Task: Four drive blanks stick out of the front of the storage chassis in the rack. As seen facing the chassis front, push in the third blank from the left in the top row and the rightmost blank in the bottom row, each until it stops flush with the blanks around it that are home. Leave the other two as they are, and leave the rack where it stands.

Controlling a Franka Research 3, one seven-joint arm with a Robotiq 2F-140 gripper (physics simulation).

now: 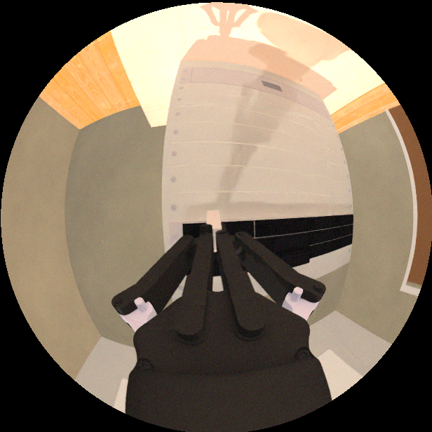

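Observation:
The storage chassis is a black band across the lower part of the rack, with thin pale seams between its dark blanks. The blanks are too dark to tell apart well, and I cannot tell how far any one sticks out. A stepped dark edge shows at the chassis's lower right. My gripper is shut and empty. Its pale fingertips are in front of the left part of the chassis, near its upper edge. The fingers and gripper body hide much of the chassis's lower left; whether the tips touch a blank cannot be told.
Pale panels fill the rack above the chassis, with a column of round holes along the left post. The arm's shadow falls on the panels. Grey-green walls stand on both sides, and a brown door-like panel with a white frame is at far right.

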